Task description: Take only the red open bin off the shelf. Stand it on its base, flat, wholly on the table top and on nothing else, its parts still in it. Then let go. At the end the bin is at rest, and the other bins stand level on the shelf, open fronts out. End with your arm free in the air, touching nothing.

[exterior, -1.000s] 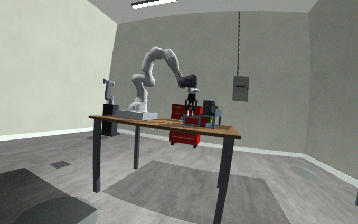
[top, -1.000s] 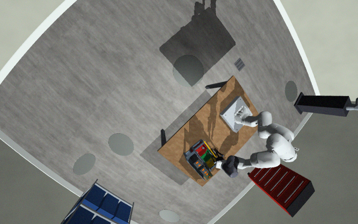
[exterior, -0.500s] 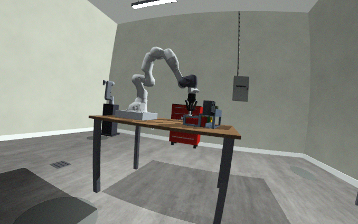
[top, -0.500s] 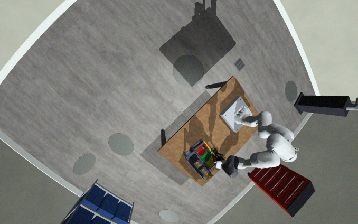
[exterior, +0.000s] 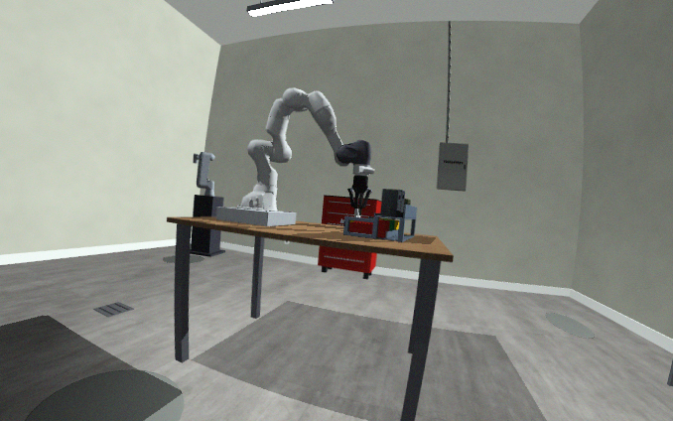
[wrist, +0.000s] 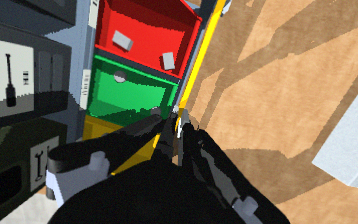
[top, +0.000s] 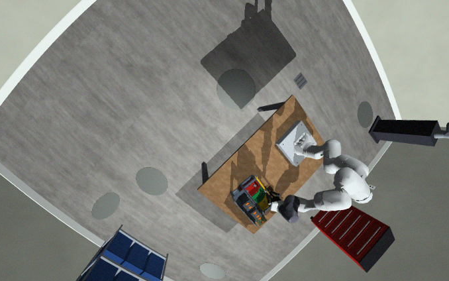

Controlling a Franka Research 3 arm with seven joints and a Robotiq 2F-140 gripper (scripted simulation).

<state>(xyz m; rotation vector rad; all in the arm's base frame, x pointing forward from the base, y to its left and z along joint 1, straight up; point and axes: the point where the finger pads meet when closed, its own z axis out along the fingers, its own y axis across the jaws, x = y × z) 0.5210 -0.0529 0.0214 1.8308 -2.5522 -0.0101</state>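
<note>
My gripper is now 3 cm above the yellow strip. Also, from my hand: yellow bin (14 cm ahead, 7 cm to the left, 5 cm below); then green bin (10 cm ahead, 5 cm below, 3 cm to the right); then red open bin (14 cm to the right, 6 cm ahead, 5 cm below).
</note>
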